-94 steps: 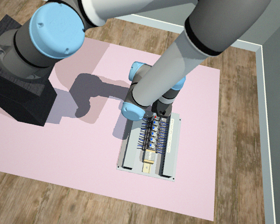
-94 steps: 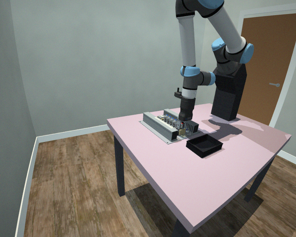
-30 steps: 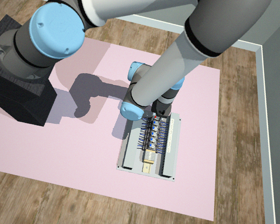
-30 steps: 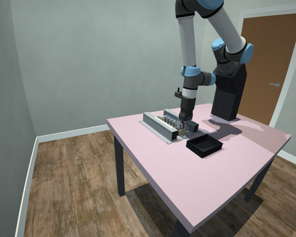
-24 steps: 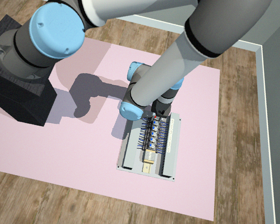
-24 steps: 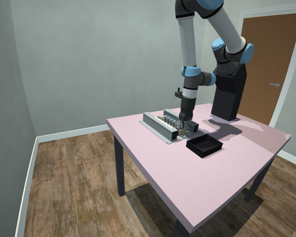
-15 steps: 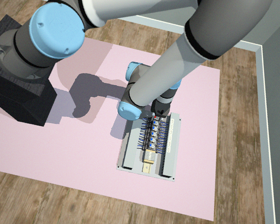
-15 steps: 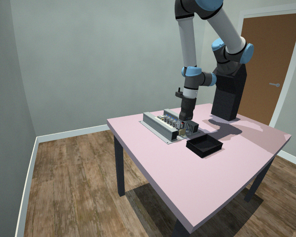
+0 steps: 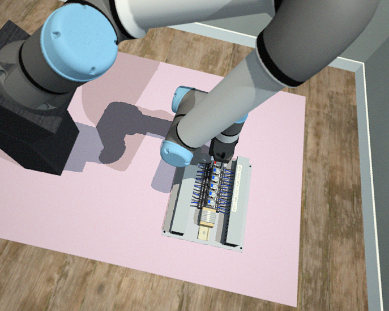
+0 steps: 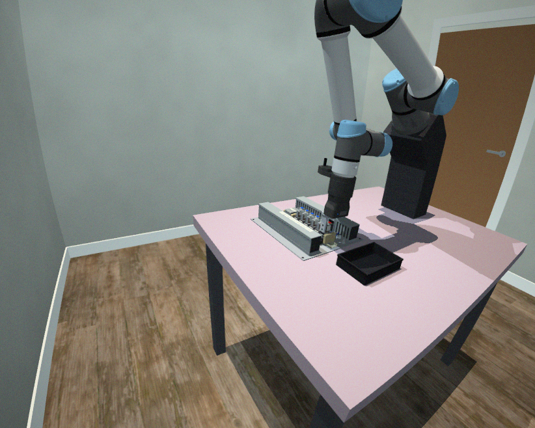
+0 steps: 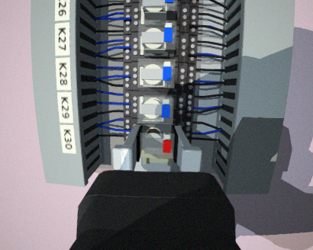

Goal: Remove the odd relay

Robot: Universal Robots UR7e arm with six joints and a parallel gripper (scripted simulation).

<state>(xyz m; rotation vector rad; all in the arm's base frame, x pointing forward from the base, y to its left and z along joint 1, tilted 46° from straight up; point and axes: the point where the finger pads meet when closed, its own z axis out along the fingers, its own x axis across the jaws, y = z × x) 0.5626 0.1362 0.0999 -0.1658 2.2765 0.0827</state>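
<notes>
Right now the red-button relay is 1 cm below my hand. The rest, counted from my hand: black parts tray (5 cm behind, 17 cm to the left, 4 cm below); then grey relay panel (2 cm ahead, 10 cm to the right, 3 cm below).
</notes>
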